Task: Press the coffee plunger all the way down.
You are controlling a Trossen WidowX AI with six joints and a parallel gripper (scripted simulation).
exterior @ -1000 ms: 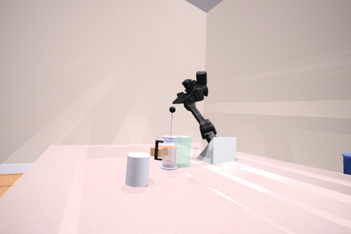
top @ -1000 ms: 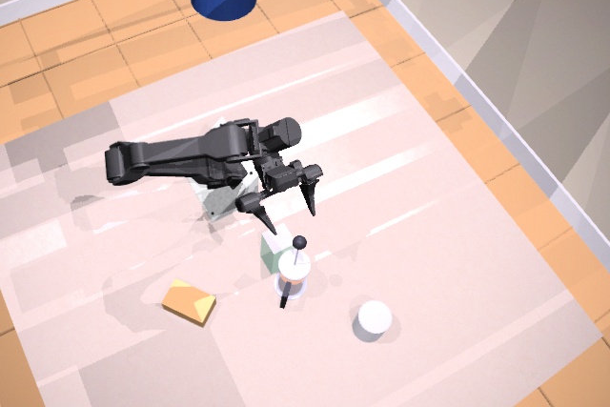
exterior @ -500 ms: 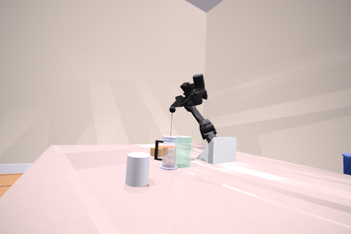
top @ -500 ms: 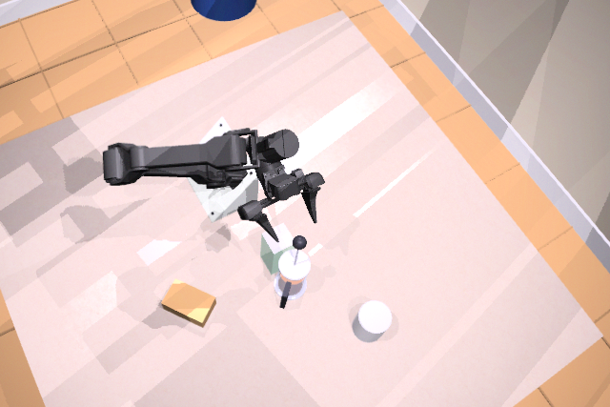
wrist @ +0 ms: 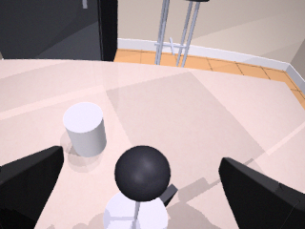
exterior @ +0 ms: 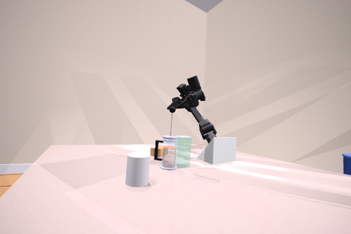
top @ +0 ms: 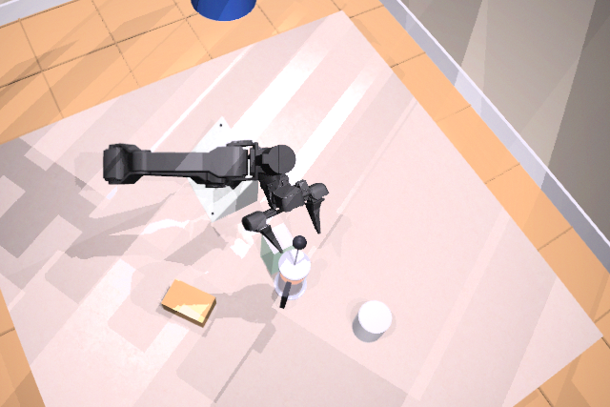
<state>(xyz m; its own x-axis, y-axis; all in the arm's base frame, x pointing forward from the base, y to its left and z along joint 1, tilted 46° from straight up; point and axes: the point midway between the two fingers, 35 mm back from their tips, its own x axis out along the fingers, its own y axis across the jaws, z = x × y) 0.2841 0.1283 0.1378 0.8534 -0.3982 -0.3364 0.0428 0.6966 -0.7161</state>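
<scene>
Right now my gripper tip is 15 cm above the coffee press, 1 cm to the left of it and 1 cm short of it. From my gripper tip the other things lie so: green block: 21 cm below, 8 cm behind.
</scene>
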